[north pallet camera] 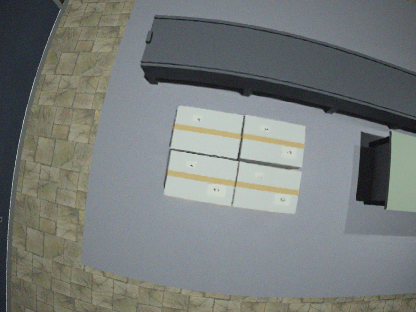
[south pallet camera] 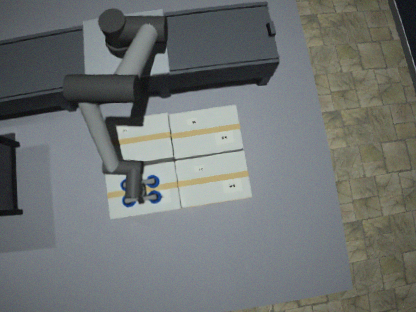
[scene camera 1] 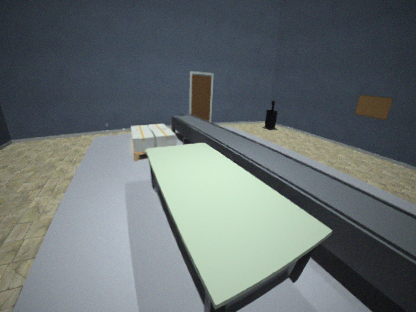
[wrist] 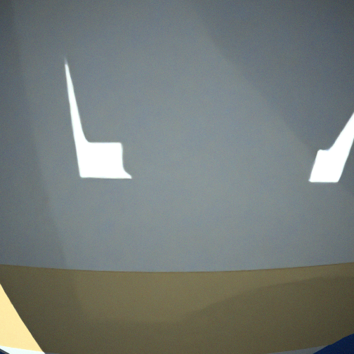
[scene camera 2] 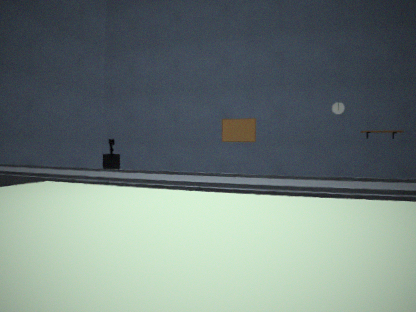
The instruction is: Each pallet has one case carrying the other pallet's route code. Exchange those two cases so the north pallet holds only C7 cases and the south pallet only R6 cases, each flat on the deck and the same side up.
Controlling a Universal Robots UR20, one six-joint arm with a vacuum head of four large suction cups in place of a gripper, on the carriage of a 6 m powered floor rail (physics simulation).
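Seen in the pictures: arm's base, origin of the base link: (south pallet camera: 124, 45).
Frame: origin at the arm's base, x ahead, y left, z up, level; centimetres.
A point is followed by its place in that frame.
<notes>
In the south pallet camera view my vacuum head (south pallet camera: 141, 190) {x 121.1, y -0.2, z -16.3 cm} has its four blue cups on the front-left case (south pallet camera: 169, 202) {x 133.0, y 21.2, z -13.9 cm}, which looks level with its neighbours and is held by the cups. Its label is mostly hidden. The back-left (south pallet camera: 147, 150) {x 88.2, y 7.7, z -17.0 cm}, back-right (south pallet camera: 205, 145) {x 90.6, y 55.9, z -17.2 cm} and front-right (south pallet camera: 212, 192) {x 129.7, y 56.3, z -17.1 cm} cases lie flat beside it, labels up. In the wrist view the case top (wrist: 200, 225) and its tan tape (wrist: 150, 300) fill the picture, very close. The north pallet (scene camera 1: 140, 156) {x 134.9, y -402.4, z -49.7 cm} carries cases (scene camera 1: 143, 143) {x 123.6, y -404.9, z -27.1 cm} in two rows (north pallet camera: 207, 142) {x 90.8, y -491.4, z -17.0 cm} (north pallet camera: 200, 182) {x 124.8, y -492.2, z -17.2 cm}. The printed codes are too blurred to read.
A pale green table (scene camera 1: 225, 215) {x 100.6, y -169.4, z -4.0 cm} (scene camera 2: 200, 240) {x 102.9, y -206.8, z -4.0 cm} (north pallet camera: 402, 175) {x 94.0, y -289.3, z -4.0 cm} stands between the pallets. The long dark rail (scene camera 1: 300, 165) (north pallet camera: 225, 45) (south pallet camera: 220, 40) runs behind them, with my arm's white carriage (south pallet camera: 92, 55) {x 4.7, y -27.8, z 0.0 cm} on it. A dark box with a post (scene camera 1: 270, 120) (scene camera 2: 111, 161) stands far off.
</notes>
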